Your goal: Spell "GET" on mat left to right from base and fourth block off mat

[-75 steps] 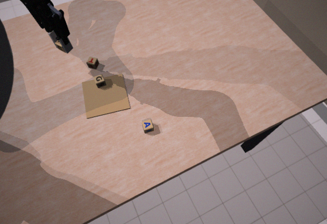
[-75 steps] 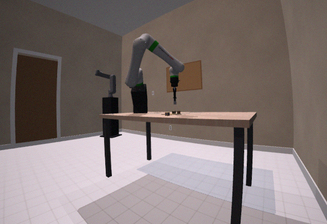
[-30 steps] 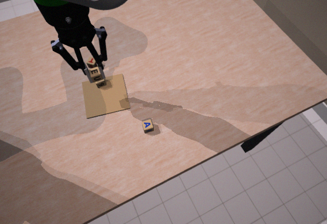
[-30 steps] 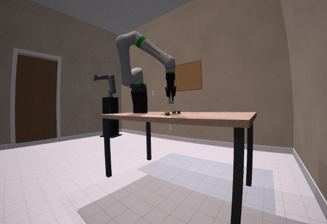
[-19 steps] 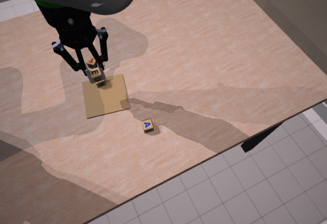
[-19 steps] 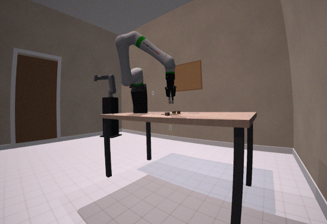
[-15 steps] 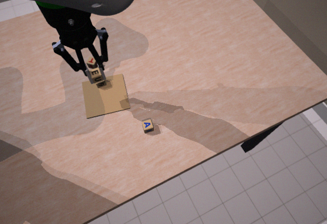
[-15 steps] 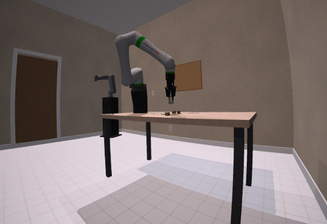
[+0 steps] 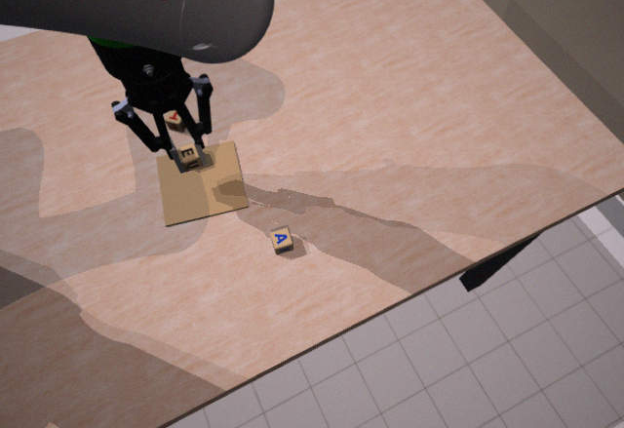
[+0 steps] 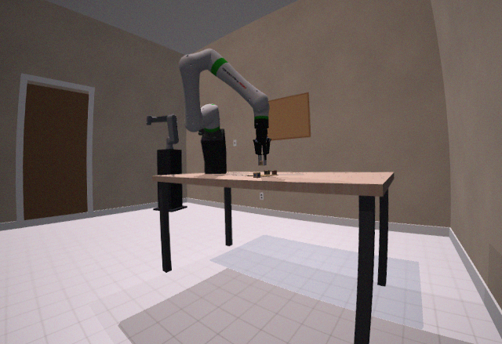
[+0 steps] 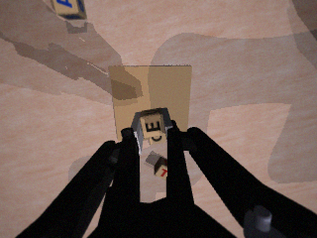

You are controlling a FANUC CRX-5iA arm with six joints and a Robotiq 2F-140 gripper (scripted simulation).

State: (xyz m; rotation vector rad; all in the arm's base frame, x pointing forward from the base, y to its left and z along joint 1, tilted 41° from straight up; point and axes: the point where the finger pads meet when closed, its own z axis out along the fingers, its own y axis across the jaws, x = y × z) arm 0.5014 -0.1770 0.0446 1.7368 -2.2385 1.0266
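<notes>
My gripper is now 100 mm above the tan mat.
</notes>
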